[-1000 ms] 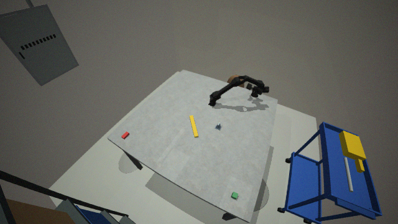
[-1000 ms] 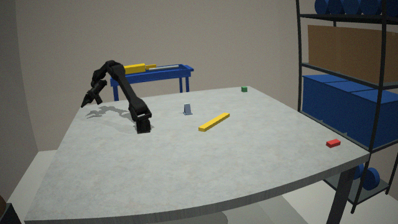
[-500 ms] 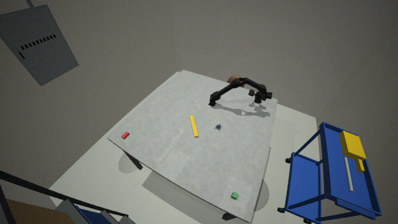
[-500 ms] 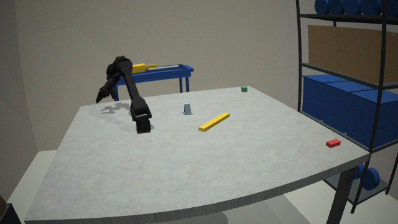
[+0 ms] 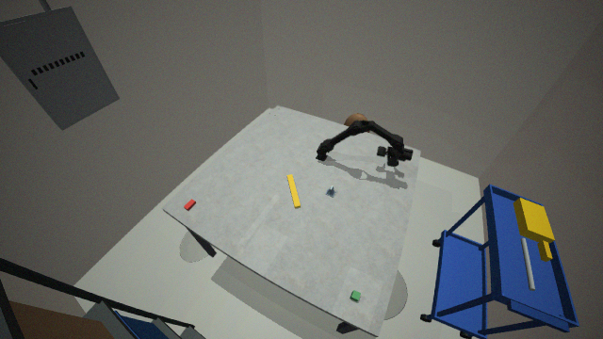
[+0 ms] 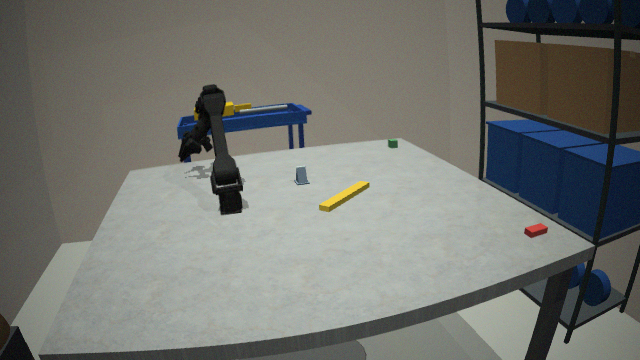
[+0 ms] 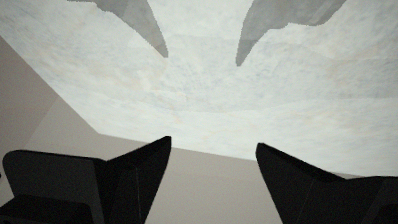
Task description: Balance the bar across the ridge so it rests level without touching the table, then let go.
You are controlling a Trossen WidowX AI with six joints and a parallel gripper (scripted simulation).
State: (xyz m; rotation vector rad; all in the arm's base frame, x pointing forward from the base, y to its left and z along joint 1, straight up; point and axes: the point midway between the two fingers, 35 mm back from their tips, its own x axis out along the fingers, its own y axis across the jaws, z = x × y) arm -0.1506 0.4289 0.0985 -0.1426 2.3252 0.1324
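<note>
Now: gripper tip 520 mm short of the yellow bar, 450 mm to the left of it and 70 mm above it. From my gripper tip the other things lie so: red block 910 mm ahead, 930 mm to the right, 70 mm below; green block 910 mm ahead, 70 mm to the left, 60 mm below.
</note>
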